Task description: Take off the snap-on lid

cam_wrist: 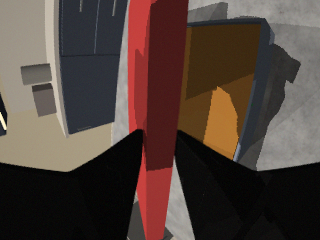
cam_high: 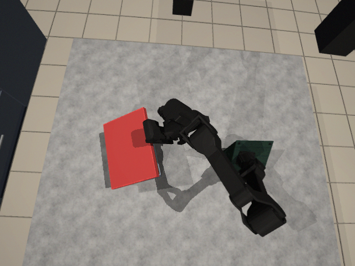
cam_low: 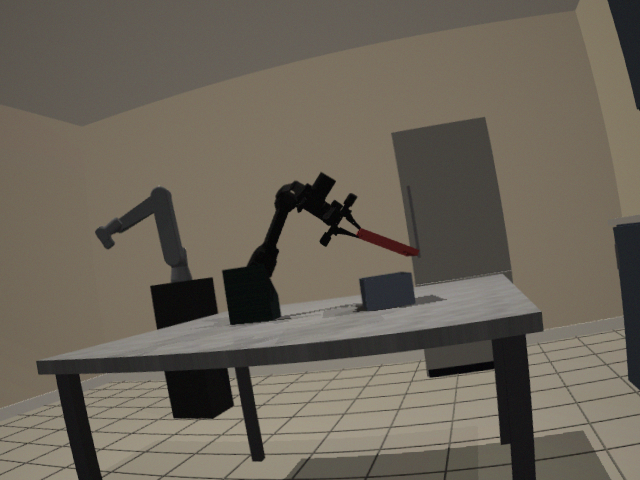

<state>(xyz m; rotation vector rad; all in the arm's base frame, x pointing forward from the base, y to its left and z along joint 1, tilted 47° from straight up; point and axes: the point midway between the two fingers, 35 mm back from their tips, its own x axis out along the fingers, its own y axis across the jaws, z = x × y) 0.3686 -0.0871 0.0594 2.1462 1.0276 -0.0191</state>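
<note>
My gripper tip is now 7 cm short of the red lid, 4 cm above it and 2 cm to the right of it. The rest, counted from my gripper tip: grey-blue storage box 19 cm below, 5 cm ahead, 1 cm to the left.
</note>
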